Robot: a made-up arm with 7 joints. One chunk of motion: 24 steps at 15 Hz.
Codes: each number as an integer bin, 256 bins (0 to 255) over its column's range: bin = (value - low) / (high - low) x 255, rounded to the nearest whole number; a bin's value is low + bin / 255 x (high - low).
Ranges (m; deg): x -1.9..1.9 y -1.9..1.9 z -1.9..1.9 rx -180..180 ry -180..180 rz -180..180
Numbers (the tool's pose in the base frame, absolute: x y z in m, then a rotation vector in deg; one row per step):
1: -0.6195 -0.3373 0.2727 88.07 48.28 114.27
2: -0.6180 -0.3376 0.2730 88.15 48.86 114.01
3: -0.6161 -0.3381 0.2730 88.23 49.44 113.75
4: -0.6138 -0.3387 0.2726 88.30 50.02 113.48
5: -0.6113 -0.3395 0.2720 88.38 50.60 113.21
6: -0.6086 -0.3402 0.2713 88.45 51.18 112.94
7: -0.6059 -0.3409 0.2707 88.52 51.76 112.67
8: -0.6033 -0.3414 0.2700 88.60 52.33 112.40
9: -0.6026 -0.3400 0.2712 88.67 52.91 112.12
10: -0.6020 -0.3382 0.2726 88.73 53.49 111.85
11: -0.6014 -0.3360 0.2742 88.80 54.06 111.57
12: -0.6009 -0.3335 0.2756 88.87 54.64 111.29
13: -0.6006 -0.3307 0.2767 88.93 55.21 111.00
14: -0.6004 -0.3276 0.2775 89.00 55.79 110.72
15: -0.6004 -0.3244 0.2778 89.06 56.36 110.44
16: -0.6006 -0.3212 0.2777 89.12 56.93 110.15
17: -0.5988 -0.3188 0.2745 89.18 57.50 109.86
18: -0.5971 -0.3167 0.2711 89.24 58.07 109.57
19: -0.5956 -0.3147 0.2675 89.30 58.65 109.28
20: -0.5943 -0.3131 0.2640 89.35 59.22 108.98
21: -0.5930 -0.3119 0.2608 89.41 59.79 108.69
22: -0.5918 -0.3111 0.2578 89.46 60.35 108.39
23: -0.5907 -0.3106 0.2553 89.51 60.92 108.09
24: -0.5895 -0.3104 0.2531 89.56 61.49 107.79
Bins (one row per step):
1: 86 105 146 190 162 208
2: 86 105 146 190 162 208
3: 86 105 146 190 163 208
4: 86 105 146 190 163 208
5: 86 105 146 190 163 208
6: 87 105 146 190 164 207
7: 87 105 146 190 164 207
8: 87 105 146 190 165 207
9: 87 105 146 190 165 207
10: 87 105 146 190 165 207
11: 87 105 146 190 166 207
12: 87 105 146 190 166 206
13: 87 105 146 190 167 206
14: 87 106 146 191 167 206
15: 87 106 146 191 167 206
16: 87 106 146 191 168 206
17: 87 106 146 191 168 205
18: 87 106 146 191 169 205
19: 88 106 145 191 169 205
20: 88 106 145 191 169 205
21: 88 107 145 191 170 204
22: 88 107 145 191 170 204
23: 88 107 145 191 171 204
24: 88 107 144 191 171 204

